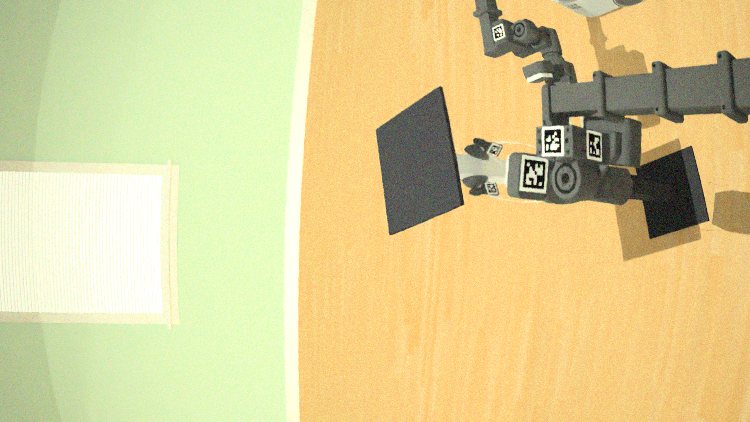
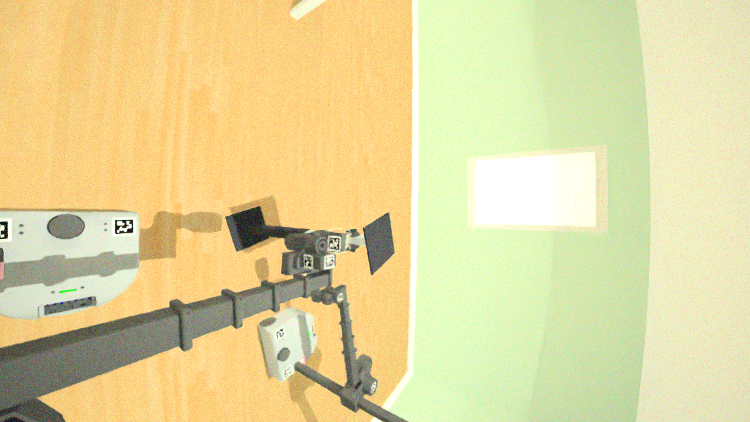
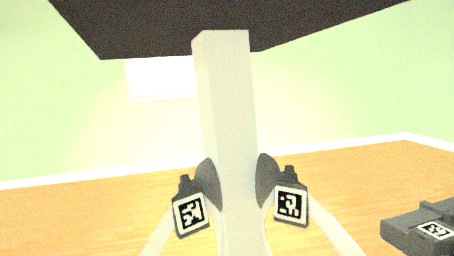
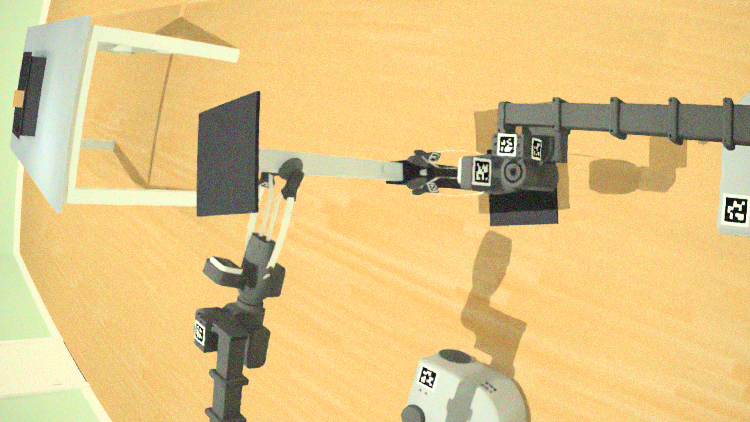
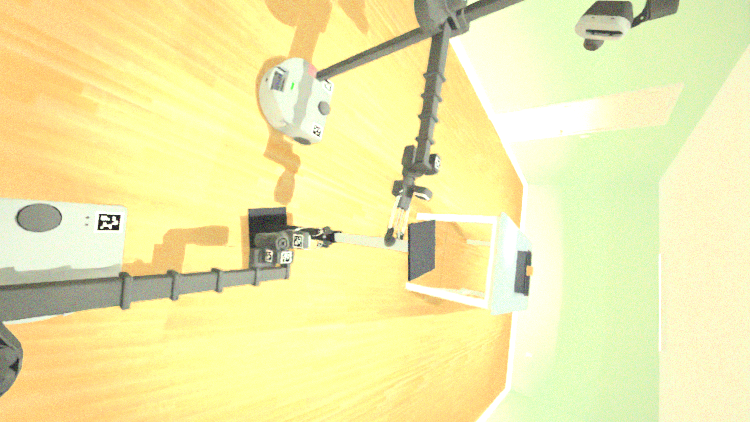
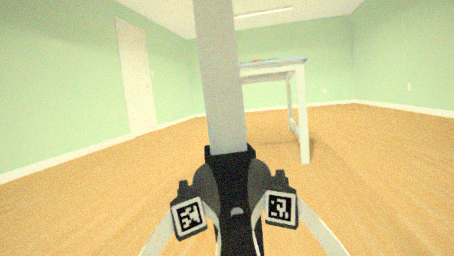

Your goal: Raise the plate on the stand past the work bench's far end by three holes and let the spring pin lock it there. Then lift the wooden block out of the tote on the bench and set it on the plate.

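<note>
The dark square plate (image 1: 419,162) (image 2: 378,243) (image 3: 225,17) (image 4: 228,157) (image 5: 422,249) tops the stand's pale post (image 3: 230,100) (image 4: 340,166) (image 5: 361,239) (image 6: 222,90). My r1 gripper (image 1: 474,166) (image 2: 352,240) (image 3: 237,182) (image 4: 279,173) is shut on the post beneath the plate. My r2 gripper (image 4: 419,172) (image 5: 327,237) (image 6: 232,187) is shut on the black sleeve lower down; the grey spring pin (image 6: 236,211) shows between its fingers. Whether the pin sits in a hole is hidden. The orange wooden block (image 4: 17,98) (image 5: 529,270) is in the dark tote (image 4: 32,97) (image 5: 520,272) on the bench (image 4: 60,104) (image 5: 504,272).
The stand's black base (image 1: 671,194) (image 2: 246,236) (image 4: 524,216) (image 5: 267,217) rests on the floor. The r1 mobile base (image 4: 451,377) (image 5: 298,104) stands to one side of the stand. The r2 mobile base (image 2: 288,341) faces it from another side. Bench legs (image 6: 303,120) stand beyond the plate.
</note>
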